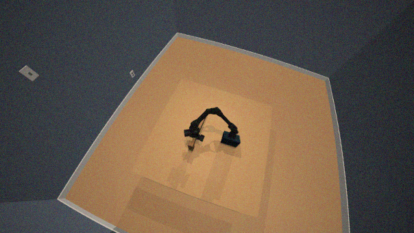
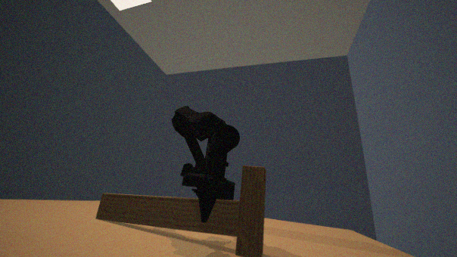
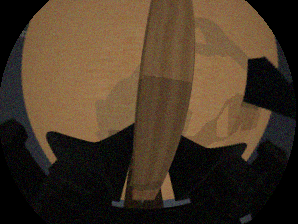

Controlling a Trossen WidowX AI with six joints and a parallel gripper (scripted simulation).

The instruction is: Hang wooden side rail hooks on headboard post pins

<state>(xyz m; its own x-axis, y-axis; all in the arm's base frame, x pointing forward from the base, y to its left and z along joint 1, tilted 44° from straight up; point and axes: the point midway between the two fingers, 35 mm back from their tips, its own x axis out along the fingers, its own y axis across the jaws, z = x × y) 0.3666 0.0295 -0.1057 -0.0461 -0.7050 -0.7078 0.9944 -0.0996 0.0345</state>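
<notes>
The headboard post is 100 mm to the left of my gripper tip, 40 mm above it and 10 mm ahead of it.
</notes>
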